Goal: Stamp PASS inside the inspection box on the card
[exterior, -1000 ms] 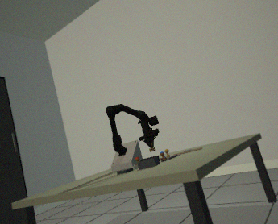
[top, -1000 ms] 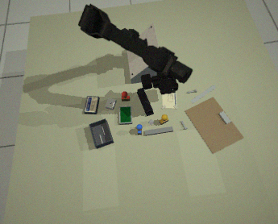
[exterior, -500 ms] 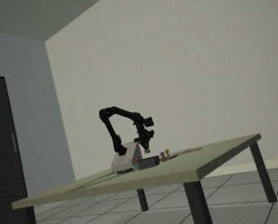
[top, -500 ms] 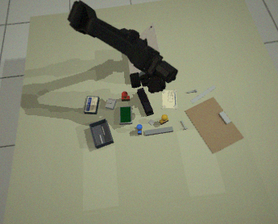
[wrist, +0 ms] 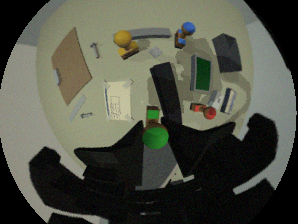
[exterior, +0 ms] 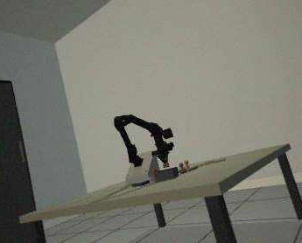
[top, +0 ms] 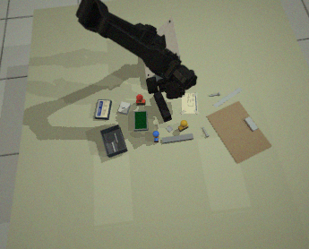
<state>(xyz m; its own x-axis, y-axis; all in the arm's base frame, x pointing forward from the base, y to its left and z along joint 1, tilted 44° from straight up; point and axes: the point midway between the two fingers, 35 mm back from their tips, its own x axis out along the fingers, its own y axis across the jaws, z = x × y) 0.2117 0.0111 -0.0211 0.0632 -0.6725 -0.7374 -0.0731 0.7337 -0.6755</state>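
Now: gripper tip 60 mm above the black bar, 40 mm to the left of it and 30 mm short of it. The rest, counted from my gripper tip: green-knobbed stamp right at my gripper tip; then red stamp 140 mm to the right, 60 mm below, 10 mm behind; then cream card 80 mm to the left, 80 mm below, 20 mm ahead.
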